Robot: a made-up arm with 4 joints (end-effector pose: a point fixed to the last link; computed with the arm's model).
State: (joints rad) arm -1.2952 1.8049 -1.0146 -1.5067
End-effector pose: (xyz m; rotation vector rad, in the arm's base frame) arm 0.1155 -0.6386 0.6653 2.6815 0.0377 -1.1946
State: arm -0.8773 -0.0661 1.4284 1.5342
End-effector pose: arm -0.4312 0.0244 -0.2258 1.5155 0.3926 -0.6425
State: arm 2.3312 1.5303 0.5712 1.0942
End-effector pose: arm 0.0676 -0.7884 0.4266 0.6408 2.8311 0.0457
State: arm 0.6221 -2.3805 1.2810 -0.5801
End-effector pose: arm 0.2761 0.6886 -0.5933 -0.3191 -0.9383 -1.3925
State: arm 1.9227 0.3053 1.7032 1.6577
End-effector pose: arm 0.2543 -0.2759 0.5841 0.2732 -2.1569 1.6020
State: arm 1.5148 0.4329 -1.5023 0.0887
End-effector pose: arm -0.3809 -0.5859 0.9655 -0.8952 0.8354 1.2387
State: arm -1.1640 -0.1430 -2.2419 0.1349
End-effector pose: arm -0.1215 -0.0806 -0.8601 -1.8523 -0.6019 -1.4046
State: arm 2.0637 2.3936 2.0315 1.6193
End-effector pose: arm -0.1984 -0.2813 -0.3772 0.0335 -2.0495 -1.0318
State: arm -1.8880 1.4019 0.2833 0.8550
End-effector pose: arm 0.3311 -0.8297 -0.0766 -0.4094 -1.5760 0.4651
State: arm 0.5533 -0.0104 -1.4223 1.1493
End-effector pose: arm -0.9370 -0.1261 0.0171 -1.4273 -0.3677 -0.5538
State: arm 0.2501 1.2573 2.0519 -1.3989
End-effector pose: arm -0.4652 -0.6978 -0.3032 2.6399 -0.1292 1.1405
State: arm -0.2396 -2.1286 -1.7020 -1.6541
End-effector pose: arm 0.2428 0.5612 0.3510 0.5606 1.3961 -0.2773
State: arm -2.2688 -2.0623 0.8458 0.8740
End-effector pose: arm -0.2951 0.6247 0.6381 -2.7461 0.5169 0.2138
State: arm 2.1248 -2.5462 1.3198 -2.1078
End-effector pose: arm -0.7160 0.3297 0.1917 -0.7711 0.9921 0.6168
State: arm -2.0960 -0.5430 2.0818 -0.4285
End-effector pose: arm 0.7057 0.4946 -0.3651 -1.2024 1.8902 -1.9149
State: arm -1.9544 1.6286 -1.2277 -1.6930
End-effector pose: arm -0.1971 -0.6503 0.4421 3.0815 -0.2203 0.0676
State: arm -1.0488 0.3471 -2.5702 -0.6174
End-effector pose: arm -0.3485 -0.3267 -0.6682 -2.3810 -0.0351 -0.9725
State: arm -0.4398 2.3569 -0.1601 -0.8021
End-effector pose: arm 0.9505 -0.4457 0.2947 0.8467 0.1639 -2.9778
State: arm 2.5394 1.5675 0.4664 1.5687
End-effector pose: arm 0.1085 -0.6226 0.4284 -0.0011 3.0058 -0.0023
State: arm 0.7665 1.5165 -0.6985 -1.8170
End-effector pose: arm 0.2507 -0.6429 -0.1686 -0.1061 -0.0409 -2.9337
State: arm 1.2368 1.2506 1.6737 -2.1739
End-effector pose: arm -0.6103 -0.4688 0.0865 2.7143 -0.9503 0.4540
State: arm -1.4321 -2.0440 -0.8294 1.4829
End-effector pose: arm 0.6236 0.4622 0.4830 -0.9013 -0.6033 2.8224
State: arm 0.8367 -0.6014 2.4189 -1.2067
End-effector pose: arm -0.6835 0.5905 0.2517 1.3209 -1.2358 -0.3207
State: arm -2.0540 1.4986 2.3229 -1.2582
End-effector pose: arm 0.5336 -0.8089 0.1829 0.3970 -0.0238 2.8461
